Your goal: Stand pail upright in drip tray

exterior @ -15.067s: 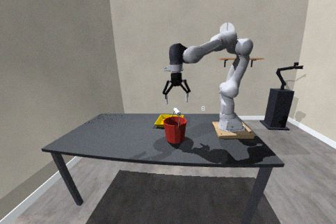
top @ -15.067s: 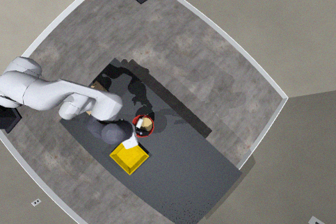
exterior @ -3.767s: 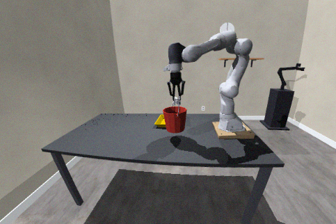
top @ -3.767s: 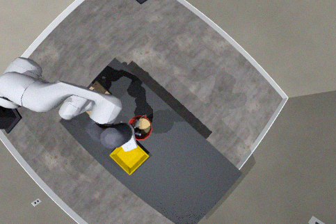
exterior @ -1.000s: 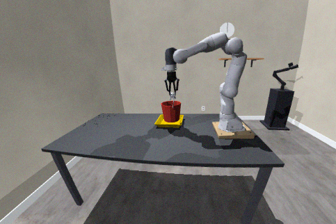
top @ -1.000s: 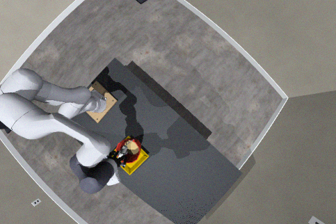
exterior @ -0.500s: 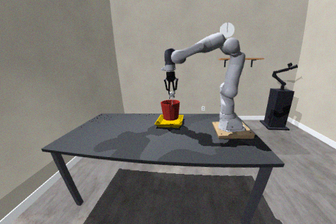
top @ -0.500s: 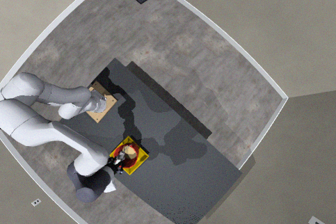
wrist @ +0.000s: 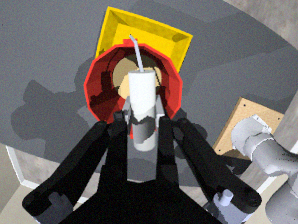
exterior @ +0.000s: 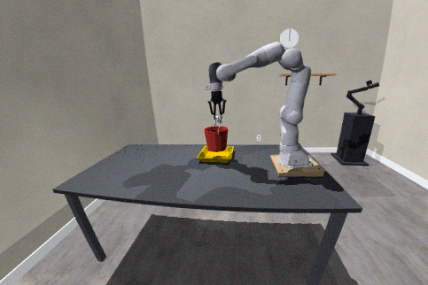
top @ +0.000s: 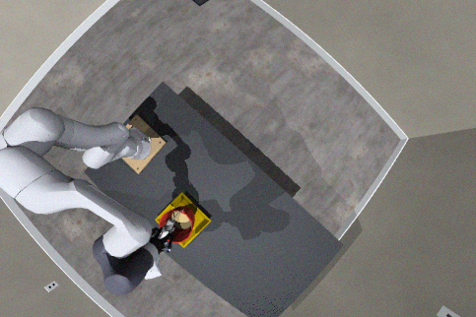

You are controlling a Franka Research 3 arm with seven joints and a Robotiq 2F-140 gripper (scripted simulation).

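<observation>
Right now my hand is 10 mm short of the red pail and 90 mm above it. Also, from my hand: yellow drip tray 30 mm ahead, 30 mm to the right, 300 mm below; then pail wire handle 10 mm ahead, 30 mm below.
</observation>
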